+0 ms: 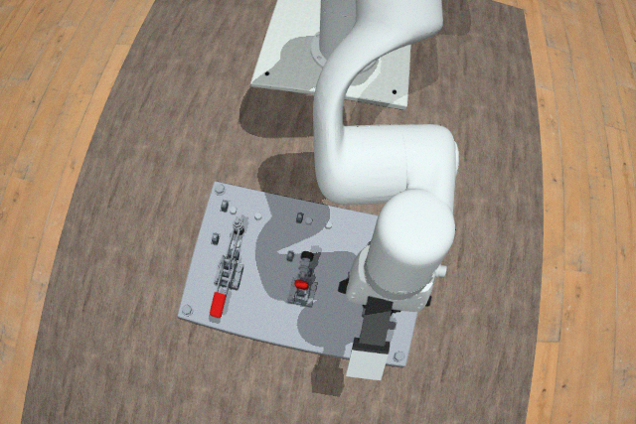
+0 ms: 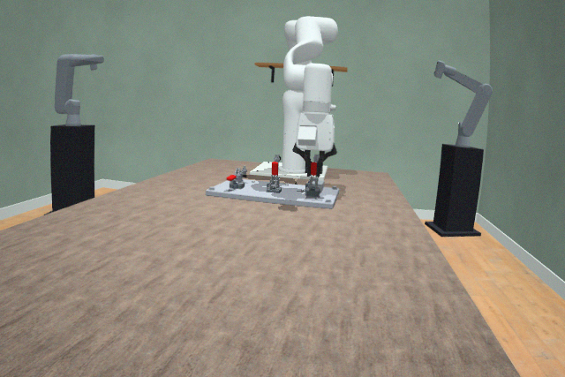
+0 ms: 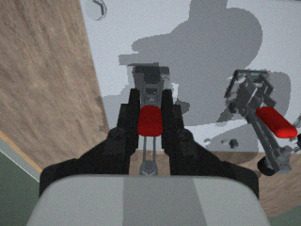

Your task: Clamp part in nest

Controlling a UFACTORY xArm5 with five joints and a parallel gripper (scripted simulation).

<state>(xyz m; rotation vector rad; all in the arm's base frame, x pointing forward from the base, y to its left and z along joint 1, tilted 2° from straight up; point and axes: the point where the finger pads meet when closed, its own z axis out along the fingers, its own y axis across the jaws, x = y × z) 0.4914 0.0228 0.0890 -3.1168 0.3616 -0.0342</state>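
Now: hand 7 cm past the grey fixture plate, 10 cm to the left of it and 8 cm above it.
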